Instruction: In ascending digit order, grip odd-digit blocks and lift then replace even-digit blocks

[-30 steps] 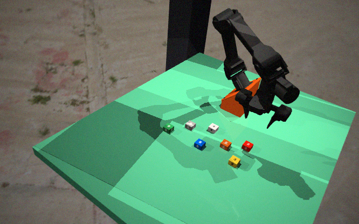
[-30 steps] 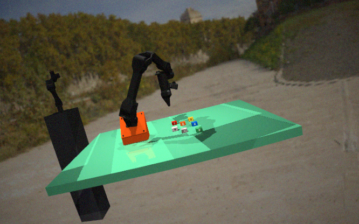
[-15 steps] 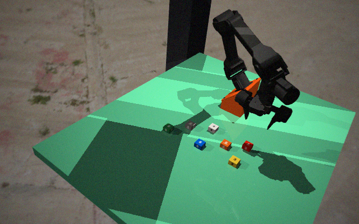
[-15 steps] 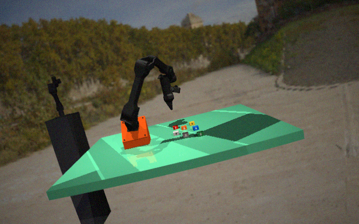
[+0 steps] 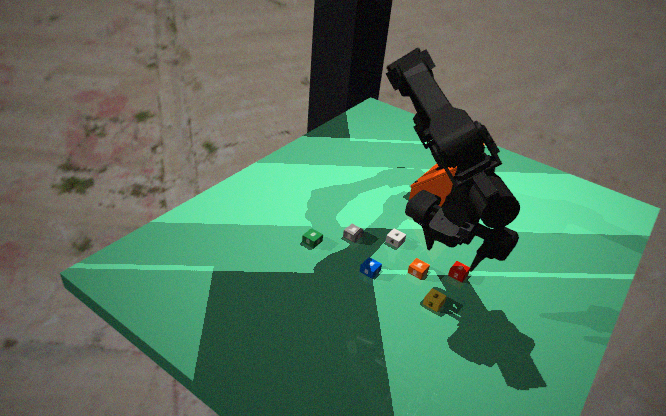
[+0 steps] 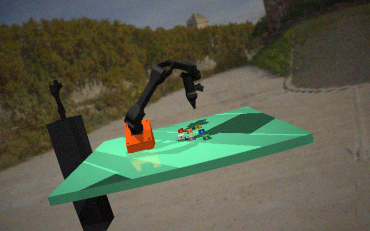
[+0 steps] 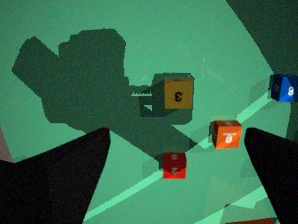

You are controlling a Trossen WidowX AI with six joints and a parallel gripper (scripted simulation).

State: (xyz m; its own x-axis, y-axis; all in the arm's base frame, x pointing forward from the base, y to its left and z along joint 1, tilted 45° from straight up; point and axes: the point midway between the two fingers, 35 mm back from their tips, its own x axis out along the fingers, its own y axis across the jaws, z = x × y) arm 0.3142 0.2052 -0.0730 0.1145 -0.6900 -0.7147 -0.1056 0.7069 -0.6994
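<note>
Now: gripper tip 300 mm to the left of the green block, 120 mm above it and 40 mm short of it. Also, from my gripper tip: yellow block (120 mm below, 10 mm to the right, 10 mm behind); red block (120 mm below, 110 mm behind, 20 mm to the right); orange block (120 mm below, 80 mm to the right, 50 mm behind).
</note>
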